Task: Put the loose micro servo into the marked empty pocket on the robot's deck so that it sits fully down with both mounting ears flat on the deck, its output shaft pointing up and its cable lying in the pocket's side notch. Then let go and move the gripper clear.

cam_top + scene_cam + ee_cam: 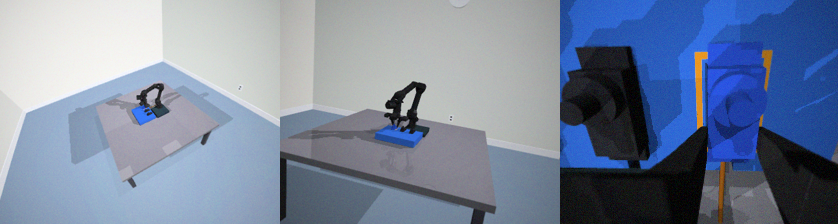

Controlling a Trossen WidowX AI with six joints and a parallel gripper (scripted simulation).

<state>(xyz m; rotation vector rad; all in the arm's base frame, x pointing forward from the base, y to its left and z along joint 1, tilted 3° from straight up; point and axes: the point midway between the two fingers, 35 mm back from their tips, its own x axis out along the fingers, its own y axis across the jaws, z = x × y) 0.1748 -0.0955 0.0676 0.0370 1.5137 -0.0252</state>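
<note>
Right now my gripper tip is 12 cm short of the blue deck, 7 cm to the right of it and 3 cm above it.
</note>
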